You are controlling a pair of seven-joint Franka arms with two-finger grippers.
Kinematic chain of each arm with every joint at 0, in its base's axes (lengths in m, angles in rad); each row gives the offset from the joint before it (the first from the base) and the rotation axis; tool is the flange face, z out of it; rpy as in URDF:
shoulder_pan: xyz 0 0 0.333 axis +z
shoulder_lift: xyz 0 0 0 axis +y
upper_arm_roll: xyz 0 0 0.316 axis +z
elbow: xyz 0.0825 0 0 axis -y
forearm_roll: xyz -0.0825 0 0.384 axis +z
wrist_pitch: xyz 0 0 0 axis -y
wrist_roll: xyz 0.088 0 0 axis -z
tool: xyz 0 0 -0.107 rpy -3.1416 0 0
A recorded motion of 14 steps. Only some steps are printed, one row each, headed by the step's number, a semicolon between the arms.
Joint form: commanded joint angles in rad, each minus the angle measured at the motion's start. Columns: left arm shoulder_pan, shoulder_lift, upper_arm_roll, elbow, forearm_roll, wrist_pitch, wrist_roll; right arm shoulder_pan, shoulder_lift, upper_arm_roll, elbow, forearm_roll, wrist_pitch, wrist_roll.
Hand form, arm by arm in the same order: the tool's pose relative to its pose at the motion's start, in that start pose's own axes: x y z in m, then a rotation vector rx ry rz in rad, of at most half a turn. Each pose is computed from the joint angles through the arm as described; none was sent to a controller.
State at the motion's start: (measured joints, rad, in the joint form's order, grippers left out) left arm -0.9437 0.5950 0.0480 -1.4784 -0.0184 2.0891 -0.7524; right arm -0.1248 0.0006 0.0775 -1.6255 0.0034 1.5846 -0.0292
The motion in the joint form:
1: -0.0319 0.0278 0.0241 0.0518 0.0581 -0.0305 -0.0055; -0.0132 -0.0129 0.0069 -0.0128 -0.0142 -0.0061 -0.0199
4: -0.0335 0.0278 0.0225 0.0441 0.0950 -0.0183 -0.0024; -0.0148 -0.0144 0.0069 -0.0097 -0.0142 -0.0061 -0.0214
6: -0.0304 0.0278 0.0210 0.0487 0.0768 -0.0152 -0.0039; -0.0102 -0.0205 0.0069 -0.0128 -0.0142 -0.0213 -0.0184
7: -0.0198 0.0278 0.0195 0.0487 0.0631 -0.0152 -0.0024; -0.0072 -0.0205 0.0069 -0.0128 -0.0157 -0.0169 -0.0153
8: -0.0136 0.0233 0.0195 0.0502 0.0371 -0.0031 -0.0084; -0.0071 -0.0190 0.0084 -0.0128 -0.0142 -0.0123 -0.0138
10: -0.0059 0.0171 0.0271 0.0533 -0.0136 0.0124 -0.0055; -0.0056 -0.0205 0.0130 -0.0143 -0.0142 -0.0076 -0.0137
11: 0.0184 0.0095 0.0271 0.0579 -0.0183 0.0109 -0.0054; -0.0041 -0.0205 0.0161 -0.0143 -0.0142 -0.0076 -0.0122
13: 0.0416 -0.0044 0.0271 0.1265 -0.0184 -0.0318 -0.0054; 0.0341 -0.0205 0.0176 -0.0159 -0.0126 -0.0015 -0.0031
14: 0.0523 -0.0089 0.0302 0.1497 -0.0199 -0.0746 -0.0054; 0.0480 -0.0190 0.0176 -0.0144 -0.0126 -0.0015 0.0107
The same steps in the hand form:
1: 0.0012 0.0100 -0.0022 0.0517 0.0414 0.0355; -0.0049 0.0045 -0.0004 -0.0148 -0.0067 -0.0137
4: 0.0009 0.0099 0.0002 0.0712 0.0661 0.0596; -0.0053 0.0054 -0.0027 -0.0150 -0.0021 -0.0136
6: 0.0021 0.0106 -0.0021 0.0538 0.0600 0.0476; -0.0087 0.0026 -0.0031 -0.0152 -0.0143 -0.0150
7: 0.0062 0.0062 -0.0019 0.0449 0.0509 0.0331; -0.0082 0.0011 -0.0035 -0.0171 -0.0099 -0.0150
8: 0.0095 0.0051 -0.0068 0.0157 0.0482 0.0086; -0.0072 0.0002 -0.0031 -0.0156 -0.0067 -0.0151
10: 0.0164 0.0012 -0.0142 -0.0305 0.0391 -0.0267; -0.0071 -0.0032 -0.0036 -0.0163 -0.0020 -0.0211
11: 0.0286 -0.0112 -0.0215 -0.0402 0.0443 -0.0531; -0.0070 -0.0058 -0.0036 -0.0165 -0.0020 -0.0242
13: 0.0451 -0.0180 -0.0602 -0.0672 0.0732 -0.0742; -0.0065 -0.0277 -0.0032 -0.0167 0.0027 -0.0548
14: 0.0504 -0.0254 -0.0706 -0.0569 0.0622 -0.0872; -0.0062 -0.0353 -0.0031 -0.0171 0.0029 -0.0549

